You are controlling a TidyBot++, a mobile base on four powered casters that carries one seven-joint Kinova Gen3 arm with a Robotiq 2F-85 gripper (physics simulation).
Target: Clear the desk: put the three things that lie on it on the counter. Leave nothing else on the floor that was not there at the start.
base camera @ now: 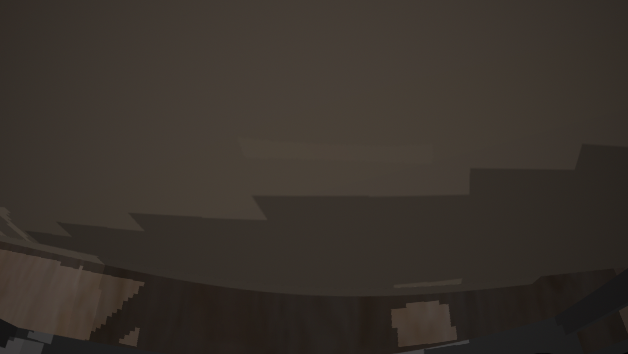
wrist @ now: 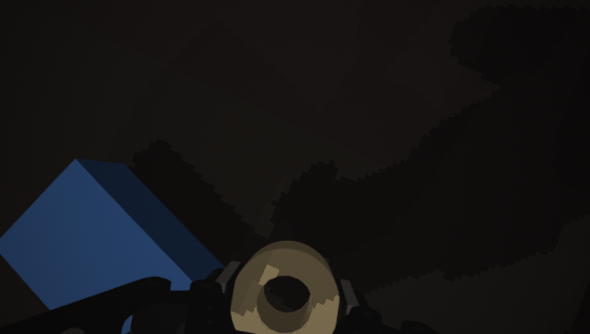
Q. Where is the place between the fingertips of my gripper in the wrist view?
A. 287, 288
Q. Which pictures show the blue block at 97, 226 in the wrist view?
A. The wrist view only.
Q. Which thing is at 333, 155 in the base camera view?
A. A counter.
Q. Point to a counter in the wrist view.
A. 429, 159
